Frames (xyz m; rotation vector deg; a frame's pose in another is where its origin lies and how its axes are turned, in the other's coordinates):
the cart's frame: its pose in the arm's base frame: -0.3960 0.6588 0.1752 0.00 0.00 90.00
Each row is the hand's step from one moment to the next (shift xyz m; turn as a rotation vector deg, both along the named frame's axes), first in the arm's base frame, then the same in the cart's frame.
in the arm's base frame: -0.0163 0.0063 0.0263 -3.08 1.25 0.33
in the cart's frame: 0.0063 0.0163 0.0263 1.25 3.08 0.33
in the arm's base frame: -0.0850 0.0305 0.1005 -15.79 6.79 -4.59
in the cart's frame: 0.0305 0.0850 0.1005 6.79 15.79 -4.59
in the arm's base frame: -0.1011 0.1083 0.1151 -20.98 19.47 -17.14
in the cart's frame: 0.1083 0.1011 0.1151 19.47 20.98 -17.14
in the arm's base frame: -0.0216 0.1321 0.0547 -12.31 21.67 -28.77
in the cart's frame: 0.1321 0.0216 0.0547 21.67 12.31 -28.77
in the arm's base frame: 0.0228 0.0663 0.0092 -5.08 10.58 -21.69
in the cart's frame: 0.0663 -0.0228 0.0092 10.58 5.08 -21.69
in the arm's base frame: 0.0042 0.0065 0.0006 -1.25 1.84 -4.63
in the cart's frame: 0.0065 -0.0042 0.0006 1.84 1.25 -4.63
